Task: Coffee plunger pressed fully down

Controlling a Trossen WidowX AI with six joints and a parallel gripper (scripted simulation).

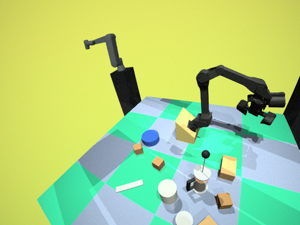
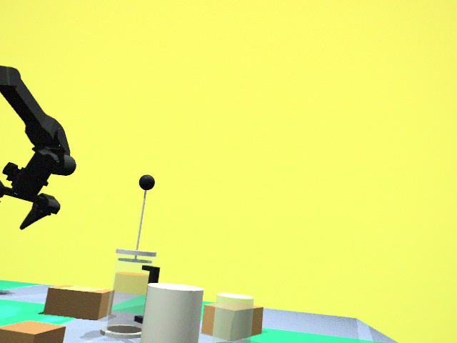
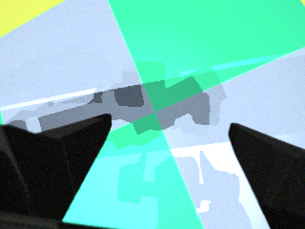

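The coffee press is 39 cm ahead of my gripper tip, 27 cm to the right of it and 3 cm below it. From my gripper tip the other things lie so: blue disc (62 cm to the right, 14 cm below, 14 cm ahead); then cream cylinder (46 cm ahead, 38 cm to the right, 12 cm below); then white bar (59 cm to the right, 49 cm ahead, 16 cm below).
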